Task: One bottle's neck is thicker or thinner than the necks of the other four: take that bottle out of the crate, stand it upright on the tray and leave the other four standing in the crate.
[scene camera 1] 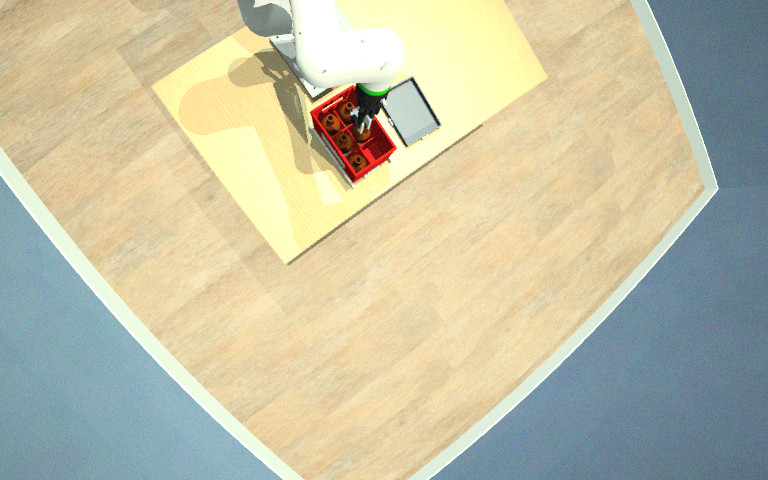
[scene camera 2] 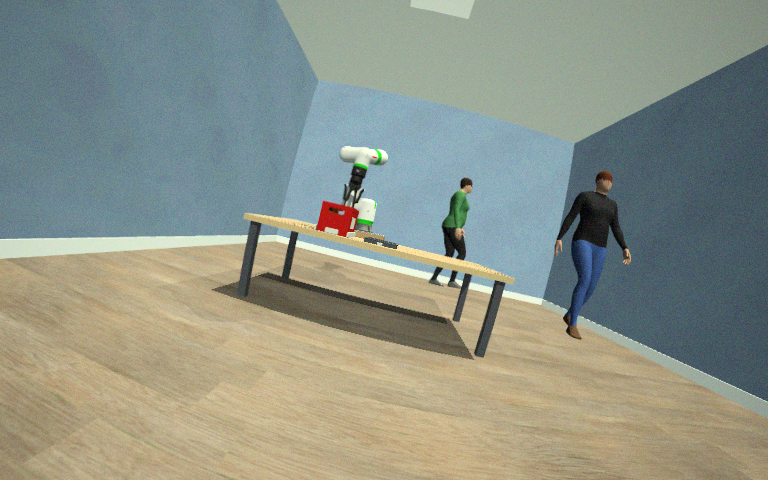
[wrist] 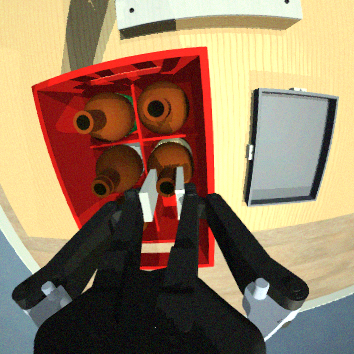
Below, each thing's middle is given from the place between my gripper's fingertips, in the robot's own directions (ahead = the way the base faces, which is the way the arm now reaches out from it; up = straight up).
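There's the grey tray (scene camera 1: 409, 111), which sits 26 cm to the left of my hand, 1 cm ahead of it and 13 cm below it.
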